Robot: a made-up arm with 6 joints.
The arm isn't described. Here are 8 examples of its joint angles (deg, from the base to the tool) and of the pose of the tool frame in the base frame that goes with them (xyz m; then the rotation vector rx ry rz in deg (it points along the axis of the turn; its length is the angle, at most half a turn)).
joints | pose
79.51 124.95 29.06 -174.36 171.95 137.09 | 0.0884 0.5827 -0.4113 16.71 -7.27 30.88
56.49 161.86 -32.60 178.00 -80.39 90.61 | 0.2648 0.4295 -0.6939 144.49 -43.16 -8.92
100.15 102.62 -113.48 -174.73 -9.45 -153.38 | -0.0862 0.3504 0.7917 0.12 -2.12 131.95
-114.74 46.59 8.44 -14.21 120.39 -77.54 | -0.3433 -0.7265 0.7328 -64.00 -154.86 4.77
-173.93 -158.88 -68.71 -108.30 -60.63 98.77 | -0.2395 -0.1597 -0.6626 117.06 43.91 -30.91
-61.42 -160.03 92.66 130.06 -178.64 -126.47 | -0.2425 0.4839 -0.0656 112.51 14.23 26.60
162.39 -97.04 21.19 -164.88 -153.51 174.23 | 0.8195 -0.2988 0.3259 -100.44 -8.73 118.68
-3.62 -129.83 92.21 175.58 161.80 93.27 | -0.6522 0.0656 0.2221 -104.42 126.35 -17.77
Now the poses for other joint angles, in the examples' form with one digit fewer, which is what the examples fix.
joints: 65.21 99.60 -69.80 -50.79 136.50 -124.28
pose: 0.359 0.655 0.503 162.7 -47.4 48.7
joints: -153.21 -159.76 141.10 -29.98 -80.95 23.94
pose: 0.448 0.127 0.276 -128.0 19.9 -113.7
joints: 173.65 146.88 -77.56 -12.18 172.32 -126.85
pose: -0.650 0.055 -0.048 70.5 99.6 37.4
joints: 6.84 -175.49 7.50 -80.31 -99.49 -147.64
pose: -0.142 0.137 -0.769 -79.6 -29.8 -41.0
